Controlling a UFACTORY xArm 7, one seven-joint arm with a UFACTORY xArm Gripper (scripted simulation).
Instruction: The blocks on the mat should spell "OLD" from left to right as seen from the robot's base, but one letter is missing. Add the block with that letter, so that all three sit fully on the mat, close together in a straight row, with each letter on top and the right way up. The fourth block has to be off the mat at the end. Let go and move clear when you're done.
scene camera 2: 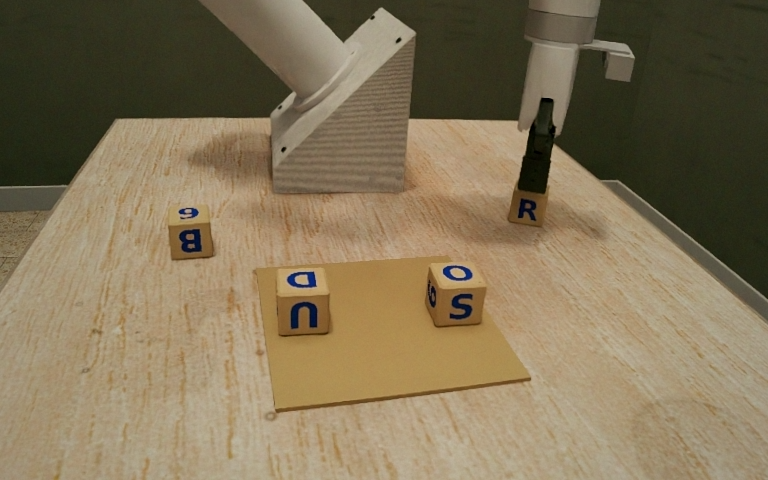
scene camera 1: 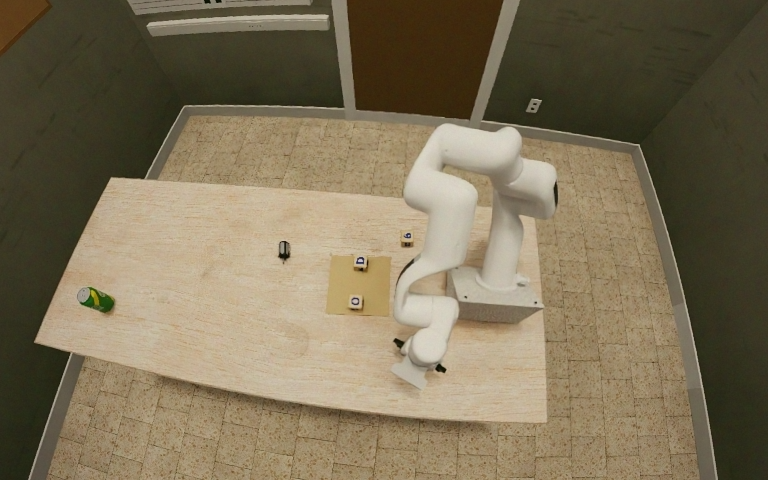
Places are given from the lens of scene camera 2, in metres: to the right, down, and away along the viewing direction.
tan mat (scene camera 2: 382,344): 0.00, 0.09, 0.51
letter block (scene camera 2: 302,295): -0.07, 0.04, 0.49
letter block (scene camera 2: 455,293): 0.06, 0.04, 0.52
